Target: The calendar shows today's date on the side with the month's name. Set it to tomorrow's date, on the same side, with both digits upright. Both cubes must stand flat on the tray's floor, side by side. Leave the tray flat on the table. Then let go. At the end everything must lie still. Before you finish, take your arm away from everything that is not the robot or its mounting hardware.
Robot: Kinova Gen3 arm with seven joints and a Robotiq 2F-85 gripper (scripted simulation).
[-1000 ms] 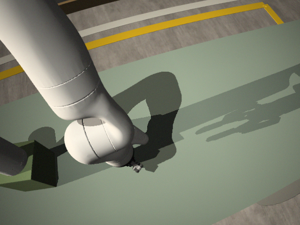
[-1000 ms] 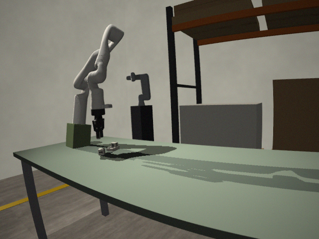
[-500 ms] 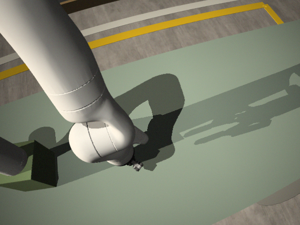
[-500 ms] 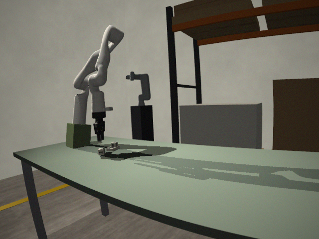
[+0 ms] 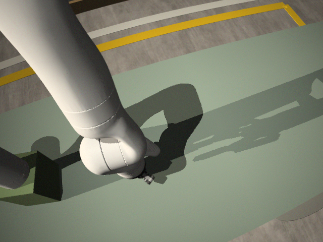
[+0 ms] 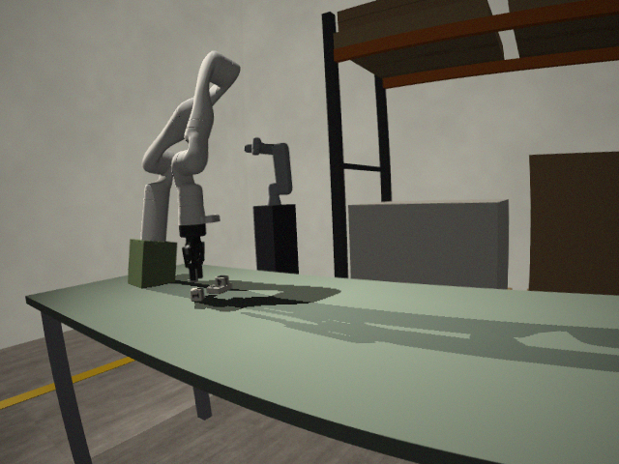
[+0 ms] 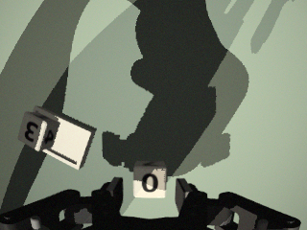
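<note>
My hand is 6 cm above the white cube. The rest, counted from my hand: white tray 10 cm to the left, 6 cm below, 5 cm behind.
</note>
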